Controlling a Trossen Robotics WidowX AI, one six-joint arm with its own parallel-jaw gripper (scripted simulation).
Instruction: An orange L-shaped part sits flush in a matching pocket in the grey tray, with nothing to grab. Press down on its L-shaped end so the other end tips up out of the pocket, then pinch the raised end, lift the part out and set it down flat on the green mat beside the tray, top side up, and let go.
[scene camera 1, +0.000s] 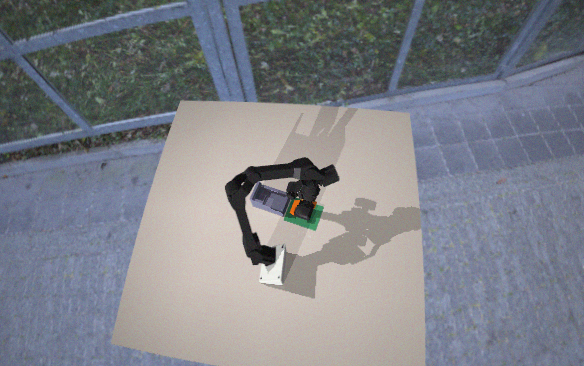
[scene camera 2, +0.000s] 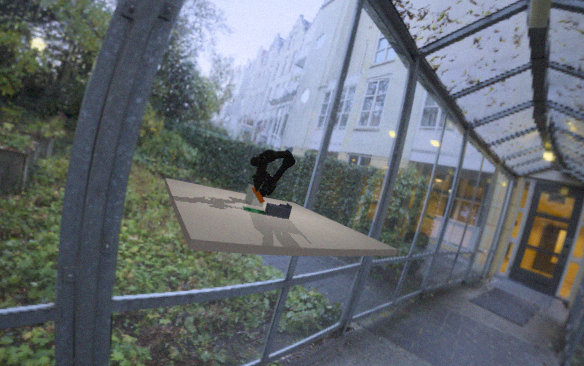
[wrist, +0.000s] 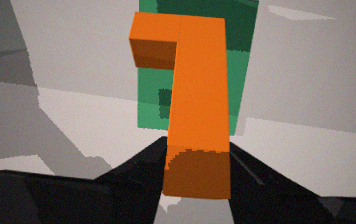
My gripper (wrist: 195, 146) carries an orange L-shaped part (wrist: 197, 165).
